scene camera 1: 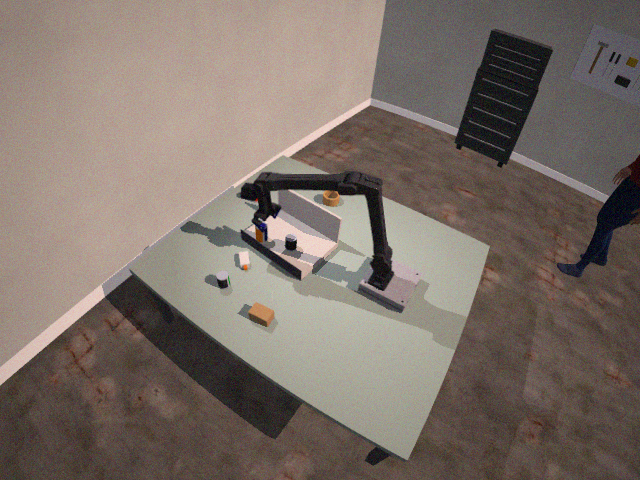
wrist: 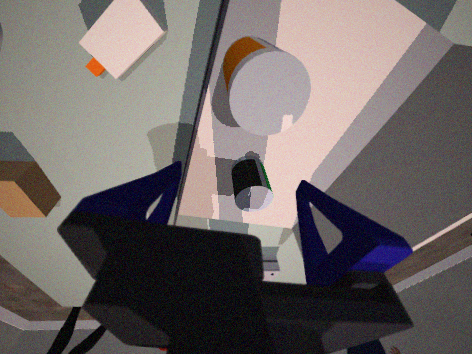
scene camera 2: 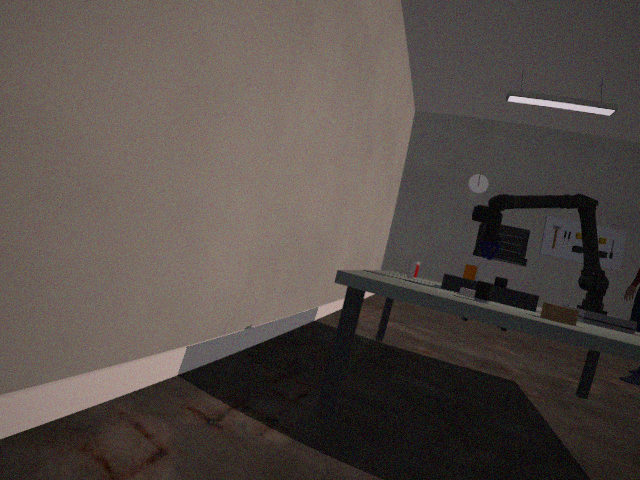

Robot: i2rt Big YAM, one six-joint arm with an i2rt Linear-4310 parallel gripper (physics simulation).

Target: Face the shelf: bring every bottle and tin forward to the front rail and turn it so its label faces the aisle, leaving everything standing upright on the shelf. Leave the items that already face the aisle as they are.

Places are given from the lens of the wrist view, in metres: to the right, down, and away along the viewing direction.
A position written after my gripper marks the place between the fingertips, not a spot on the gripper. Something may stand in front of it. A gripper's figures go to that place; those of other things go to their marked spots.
my gripper (wrist: 241, 177): 0.01, 0.00, 0.15
white bottle with orange cap (wrist: 116, 42): -0.13, -0.14, 0.20
orange box (wrist: 35, 196): -0.34, 0.03, 0.31
The marked spots on the white bottle with orange cap and the orange box are 0.30 m apart.
